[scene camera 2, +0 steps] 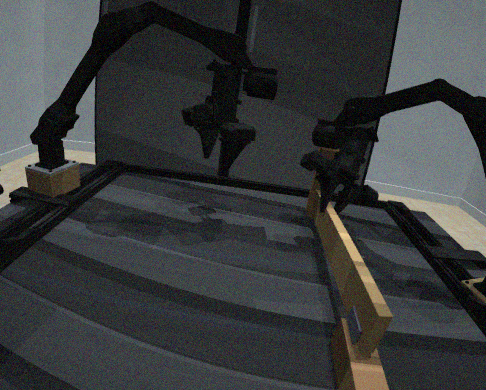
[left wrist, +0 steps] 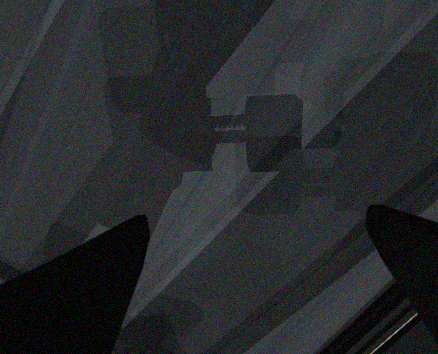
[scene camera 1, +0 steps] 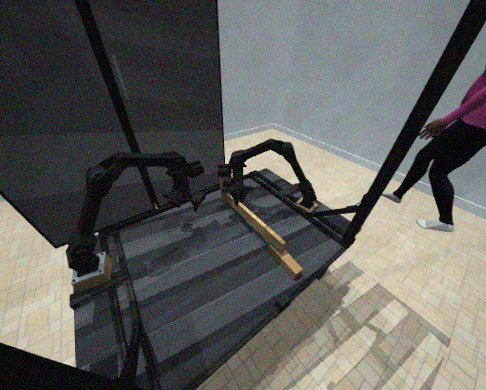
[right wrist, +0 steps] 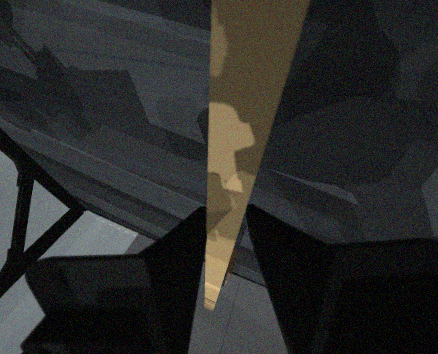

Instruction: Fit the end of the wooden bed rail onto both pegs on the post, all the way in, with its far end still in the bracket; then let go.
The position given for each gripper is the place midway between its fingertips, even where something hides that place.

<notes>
The left gripper [scene camera 2: 215, 164] is open and holds nothing. The right gripper [scene camera 2: 326, 215] grips a wooden bed rail [scene camera 2: 357, 288].
The wooden bed rail also shows in scene camera 1 [scene camera 1: 261, 227] and in the right wrist view [right wrist: 251, 55]. The left gripper is seen too in the left wrist view [left wrist: 255, 220]. The right gripper is seen too in the right wrist view [right wrist: 226, 211].
</notes>
